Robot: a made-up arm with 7 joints.
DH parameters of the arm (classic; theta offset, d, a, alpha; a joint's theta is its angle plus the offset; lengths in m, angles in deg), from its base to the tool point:
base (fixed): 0 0.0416 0 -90
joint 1: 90 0.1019 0.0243 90
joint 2: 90 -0.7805 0.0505 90
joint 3: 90 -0.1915 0.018 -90
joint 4: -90 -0.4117 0.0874 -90
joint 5: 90 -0.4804 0.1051 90
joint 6: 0 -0.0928 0.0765 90
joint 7: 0 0.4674 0.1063 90
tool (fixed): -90 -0.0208 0 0
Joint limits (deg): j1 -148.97..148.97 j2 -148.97..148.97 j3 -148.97..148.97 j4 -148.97..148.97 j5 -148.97..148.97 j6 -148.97..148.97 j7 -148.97..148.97
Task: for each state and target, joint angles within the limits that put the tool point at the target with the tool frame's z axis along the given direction. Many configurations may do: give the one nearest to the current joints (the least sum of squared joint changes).
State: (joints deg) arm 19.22 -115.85 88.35 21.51 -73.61 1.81 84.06
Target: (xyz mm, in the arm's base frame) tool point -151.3 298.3 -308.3 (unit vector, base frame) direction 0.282 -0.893 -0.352
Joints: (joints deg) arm 52.60 -104.84 145.04 -7.83 -71.61 -22.41 102.52
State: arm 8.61 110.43 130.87 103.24 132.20 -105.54 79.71
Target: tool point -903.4 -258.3 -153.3 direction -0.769 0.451 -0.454
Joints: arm 41.63 63.71 121.24 126.11 127.68 -93.98 91.14
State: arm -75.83 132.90 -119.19 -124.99 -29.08 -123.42 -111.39
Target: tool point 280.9 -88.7 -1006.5 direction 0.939 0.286 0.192
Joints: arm -104.31 121.93 -121.15 -146.07 -9.10 -140.90 -124.91
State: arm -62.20 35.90 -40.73 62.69 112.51 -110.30 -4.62
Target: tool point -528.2 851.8 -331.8 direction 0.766 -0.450 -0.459
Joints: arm -34.10 44.37 -11.80 66.71 104.39 -101.00 9.88
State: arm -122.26 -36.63 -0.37 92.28 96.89 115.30 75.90
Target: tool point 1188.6 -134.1 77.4 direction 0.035 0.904 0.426
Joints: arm -148.97 -86.01 16.91 101.33 83.61 101.20 120.19
